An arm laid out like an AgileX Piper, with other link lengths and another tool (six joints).
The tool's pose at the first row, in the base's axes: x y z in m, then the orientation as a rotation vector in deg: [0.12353, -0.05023, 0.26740, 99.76, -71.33, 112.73]
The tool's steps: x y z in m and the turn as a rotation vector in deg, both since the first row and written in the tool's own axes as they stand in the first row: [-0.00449, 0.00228, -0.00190, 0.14, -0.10, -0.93]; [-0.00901, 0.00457, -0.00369, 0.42, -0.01, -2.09]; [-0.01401, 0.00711, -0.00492, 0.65, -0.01, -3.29]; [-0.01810, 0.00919, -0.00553, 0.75, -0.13, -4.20]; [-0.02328, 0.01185, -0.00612, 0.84, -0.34, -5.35]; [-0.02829, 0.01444, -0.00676, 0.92, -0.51, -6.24]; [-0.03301, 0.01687, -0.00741, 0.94, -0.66, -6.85]
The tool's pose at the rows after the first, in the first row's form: [0.12188, -0.04871, 0.26251, 100.21, -70.22, 112.29]; [0.12031, -0.04726, 0.25758, 100.55, -68.69, 111.96]; [0.11909, -0.04619, 0.25207, 100.97, -67.19, 111.50]; [0.11837, -0.04560, 0.24754, 101.39, -66.15, 111.00]; [0.11756, -0.04500, 0.24177, 101.96, -64.88, 110.30]; [0.11673, -0.04438, 0.23619, 102.41, -63.89, 109.75]; [0.11591, -0.04376, 0.23094, 102.73, -63.25, 109.32]
